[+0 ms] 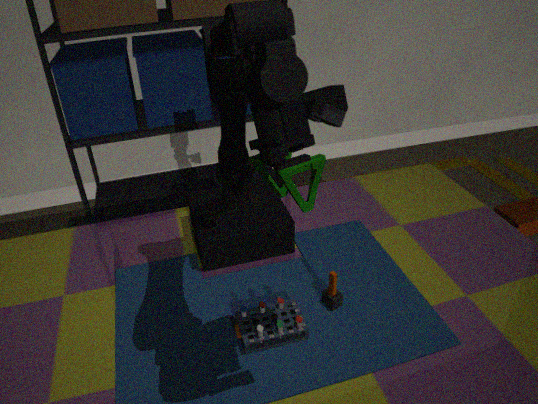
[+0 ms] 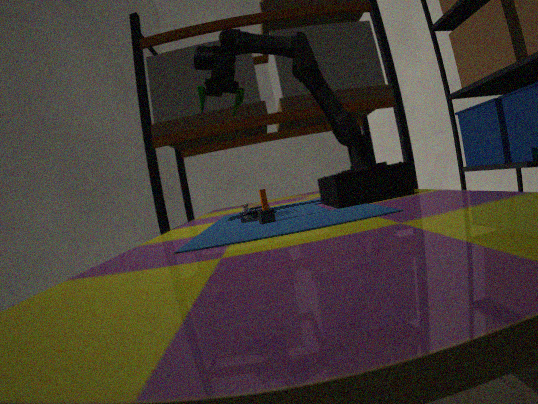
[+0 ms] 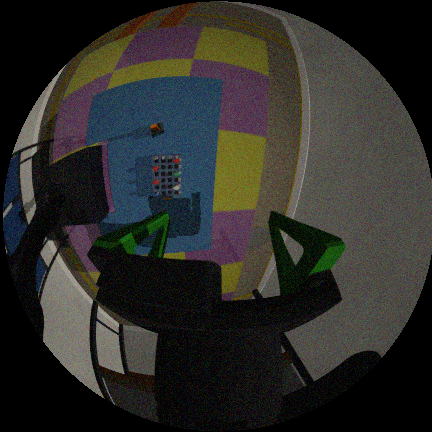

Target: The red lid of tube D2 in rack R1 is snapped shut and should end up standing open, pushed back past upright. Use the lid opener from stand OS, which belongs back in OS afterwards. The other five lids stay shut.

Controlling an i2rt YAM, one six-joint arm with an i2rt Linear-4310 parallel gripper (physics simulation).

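Frame: origin at the arm's base, x ahead, y left, z up, level; millimetres.
Seen in the pictures: gripper, fingertip midpoint: [image 1: 294, 203] [image 2: 217, 114] [image 3: 218, 216]; arm's base, link origin: [image 1: 237, 204] [image 2: 362, 170] [image 3: 66, 192].
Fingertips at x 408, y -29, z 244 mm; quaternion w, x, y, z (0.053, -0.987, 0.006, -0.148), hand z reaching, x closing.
Observation:
Pixels of each thing's top centre, then the offset from my fingertips to it. Level surfaces: height alone.
- rack, top centre: [image 1: 268, 314] [image 3: 165, 179] [image 2: 254, 202] dx -64, dy -26, dz -284 mm
- blue mat, surface height: dz -332 mm
- orange lid opener, top centre: [image 1: 333, 273] [image 3: 153, 125] [image 2: 261, 189] dx -80, dy +124, dz -247 mm
- green lid, top centre: [image 1: 279, 323] [image 3: 176, 174] dx -34, dy -16, dz -284 mm
- white lid, top centre: [image 1: 260, 328] [image 3: 176, 187] dx -38, dy -54, dz -284 mm
The rack [image 1: 277, 342] [image 2: 247, 218] [image 3: 166, 178] stands on the blue mat [image 1: 400, 320] [image 2: 210, 240] [image 3: 195, 110] with several small capped tubes. Three red lids show, one [image 1: 299, 319] [image 3: 177, 160], another [image 1: 280, 301] [image 3: 155, 169] and a third [image 1: 262, 306] [image 3: 155, 182]; labels and hinge details are too small to read, so I cannot tell which is D2. The orange lid opener [image 1: 333, 281] [image 2: 263, 199] [image 3: 156, 128] stands upright in the dark stand [image 1: 332, 300] [image 2: 267, 217]. My gripper [image 1: 296, 201] [image 2: 218, 112] [image 3: 218, 216] is open and empty, high above the mat, apart from opener and rack.
A green lid [image 1: 280, 325] [image 3: 177, 174] and a white lid [image 1: 260, 329] [image 3: 176, 187] are in the rack. The black arm base [image 1: 245, 235] [image 2: 367, 185] [image 3: 80, 185] stands at the mat's edge. Shelving with blue bins [image 1: 95, 95] stands behind. The arm's shadow falls beside the rack.

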